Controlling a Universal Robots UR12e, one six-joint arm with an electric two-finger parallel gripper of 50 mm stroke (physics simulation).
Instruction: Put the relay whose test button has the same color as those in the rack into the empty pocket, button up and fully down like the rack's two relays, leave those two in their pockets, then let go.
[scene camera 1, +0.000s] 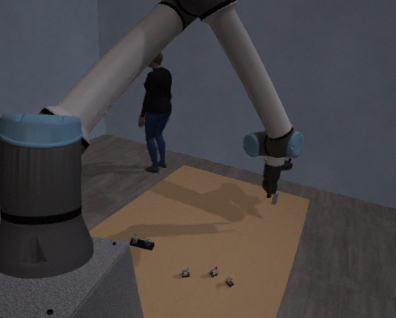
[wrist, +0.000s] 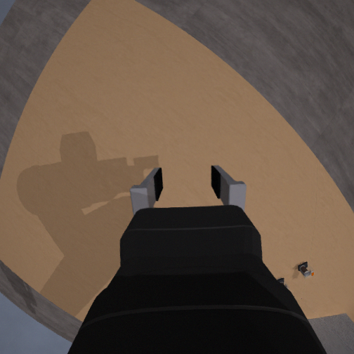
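A black rack lies on the tan mat in the scene view and holds two relays with green buttons, one at its left end and one right of the middle. A relay with a green button stands on the mat, right of the rack. A relay with a red button and one with an orange button stand farther right. Part of another relay shows in the wrist view. My gripper is open and empty, high above the mat, far from the rack and relays.
The tan mat lies on the grey floor. The arm's base stands on a grey block at the left, near the rack. A person in a black top stands behind the mat. The arm's shadow falls on the mat.
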